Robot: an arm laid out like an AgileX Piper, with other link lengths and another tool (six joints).
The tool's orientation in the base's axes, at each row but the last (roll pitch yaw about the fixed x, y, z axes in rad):
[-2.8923 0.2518 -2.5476]
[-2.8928 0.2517 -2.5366]
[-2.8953 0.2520 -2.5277]
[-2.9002 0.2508 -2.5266]
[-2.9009 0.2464 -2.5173]
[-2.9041 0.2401 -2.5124]
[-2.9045 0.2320 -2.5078]
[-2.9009 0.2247 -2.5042]
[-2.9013 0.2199 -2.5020]
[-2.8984 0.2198 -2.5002]
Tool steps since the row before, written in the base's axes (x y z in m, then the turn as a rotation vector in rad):
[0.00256 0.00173 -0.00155 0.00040 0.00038 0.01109]
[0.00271 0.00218 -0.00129 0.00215 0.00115 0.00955]
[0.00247 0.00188 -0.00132 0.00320 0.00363 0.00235]
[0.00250 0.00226 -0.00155 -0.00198 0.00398 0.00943]
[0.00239 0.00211 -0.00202 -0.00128 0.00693 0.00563]
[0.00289 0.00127 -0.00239 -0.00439 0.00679 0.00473]
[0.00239 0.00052 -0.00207 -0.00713 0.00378 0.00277]
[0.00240 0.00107 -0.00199 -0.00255 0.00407 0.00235]
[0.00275 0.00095 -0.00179 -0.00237 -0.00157 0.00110]
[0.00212 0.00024 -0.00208 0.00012 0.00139 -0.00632]
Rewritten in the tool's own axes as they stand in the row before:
[-0.00261 0.00056 0.00220 -0.00329 -0.00253 -0.01030]
[-0.00304 0.00076 0.00199 -0.00472 -0.00240 -0.00831]
[-0.00267 0.00061 0.00196 -0.00514 0.00082 -0.00134]
[-0.00286 0.00095 0.00217 -0.00300 0.00212 -0.00976]
[-0.00258 0.00096 0.00258 -0.00429 0.00506 -0.00611]
[-0.00243 0.00006 0.00313 -0.00156 0.00679 -0.00626]
[-0.00170 -0.00037 0.00269 0.00278 0.00624 -0.00511]
[-0.00206 0.00005 0.00257 -0.00089 0.00412 -0.00329]
[-0.00232 -0.00029 0.00249 0.00253 -0.00025 -0.00168]
[-0.00134 -0.00046 0.00262 0.00047 0.00255 0.00593]

